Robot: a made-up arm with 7 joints. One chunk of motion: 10 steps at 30 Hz.
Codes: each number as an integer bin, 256 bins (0 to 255) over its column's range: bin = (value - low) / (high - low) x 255, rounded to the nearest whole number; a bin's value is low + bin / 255 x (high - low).
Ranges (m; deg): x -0.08..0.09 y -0.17..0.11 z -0.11..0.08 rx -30..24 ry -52..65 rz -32..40
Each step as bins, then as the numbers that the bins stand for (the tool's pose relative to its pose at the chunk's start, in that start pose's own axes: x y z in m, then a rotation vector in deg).
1 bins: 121 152 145 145 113 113
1 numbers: 0.0007 -0.0031 -0.0020 0.71 -0.15 -0.09
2 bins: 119 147 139 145 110 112
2 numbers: -0.0007 -0.0086 -0.0064 0.71 -1.53 -0.38
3 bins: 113 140 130 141 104 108
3 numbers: -0.0047 -0.0163 -0.0131 -0.14 -4.28 -1.51
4 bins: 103 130 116 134 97 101
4 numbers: -0.0113 -0.0273 -0.0236 -1.62 -7.49 -3.48
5 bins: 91 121 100 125 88 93
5 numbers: -0.0193 -0.0371 -0.0355 -3.53 -11.62 -5.74
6 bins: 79 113 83 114 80 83
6 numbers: -0.0273 -0.0459 -0.0482 -5.86 -15.29 -8.56
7 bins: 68 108 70 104 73 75
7 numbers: -0.0347 -0.0514 -0.0578 -7.98 -18.51 -10.82
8 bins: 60 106 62 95 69 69
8 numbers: -0.0400 -0.0536 -0.0638 -9.88 -20.34 -12.52
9 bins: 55 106 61 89 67 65
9 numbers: -0.0433 -0.0536 -0.0645 -11.15 -21.26 -13.65
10 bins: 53 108 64 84 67 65
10 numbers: -0.0447 -0.0514 -0.0623 -12.21 -21.26 -13.65
